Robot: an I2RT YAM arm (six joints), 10 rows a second.
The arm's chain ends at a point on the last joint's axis. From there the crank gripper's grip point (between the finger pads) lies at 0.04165 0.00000 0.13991 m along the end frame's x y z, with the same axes.
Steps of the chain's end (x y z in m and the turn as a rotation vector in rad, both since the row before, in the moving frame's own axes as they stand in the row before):
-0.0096, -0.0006, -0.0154, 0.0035, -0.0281, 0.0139
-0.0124, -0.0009, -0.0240, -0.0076, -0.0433, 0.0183
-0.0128, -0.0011, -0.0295, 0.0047, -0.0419, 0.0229
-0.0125, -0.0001, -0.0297, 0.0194, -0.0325, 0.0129
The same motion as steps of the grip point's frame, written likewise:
-0.0135, -0.0005, -0.0143, 0.0035, -0.0281, 0.0139
-0.0185, 0.0009, -0.0223, -0.0076, -0.0433, 0.0183
-0.0187, -0.0009, -0.0279, 0.0047, -0.0419, 0.0229
-0.0171, -0.0023, -0.0284, 0.0194, -0.0325, 0.0129

